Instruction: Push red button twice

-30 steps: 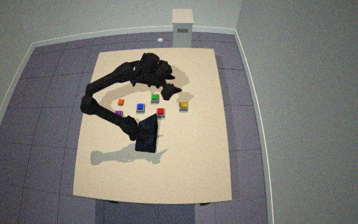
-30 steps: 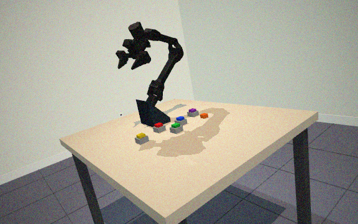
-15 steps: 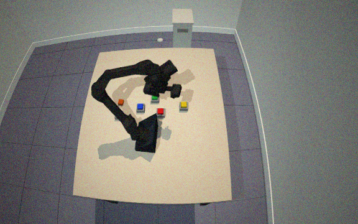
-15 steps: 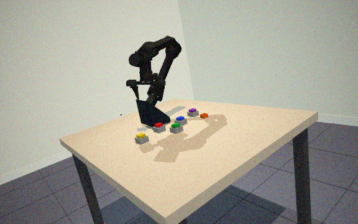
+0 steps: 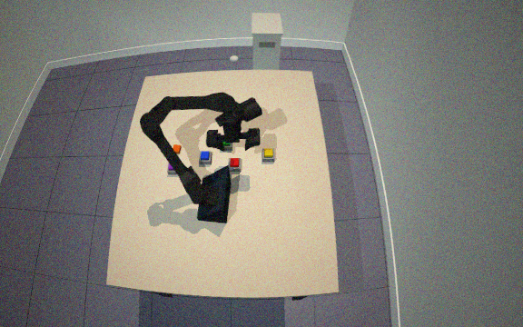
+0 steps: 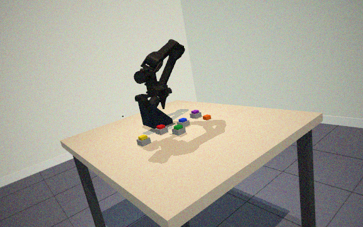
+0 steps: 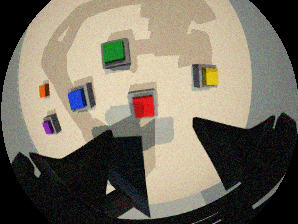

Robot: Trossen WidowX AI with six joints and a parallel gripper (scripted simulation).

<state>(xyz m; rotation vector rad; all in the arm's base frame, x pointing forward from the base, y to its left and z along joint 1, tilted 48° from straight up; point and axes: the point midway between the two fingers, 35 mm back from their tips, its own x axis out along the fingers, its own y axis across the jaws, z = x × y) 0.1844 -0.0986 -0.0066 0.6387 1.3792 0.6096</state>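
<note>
Now: gripper tip 90 mm above the red button. The rest, counted from my gripper tip: green button: 90 mm below, 90 mm ahead, 40 mm to the left; then yellow button: 130 mm to the right, 90 mm below, 40 mm ahead; then blue button: 130 mm to the left, 90 mm below, 30 mm ahead.
</note>
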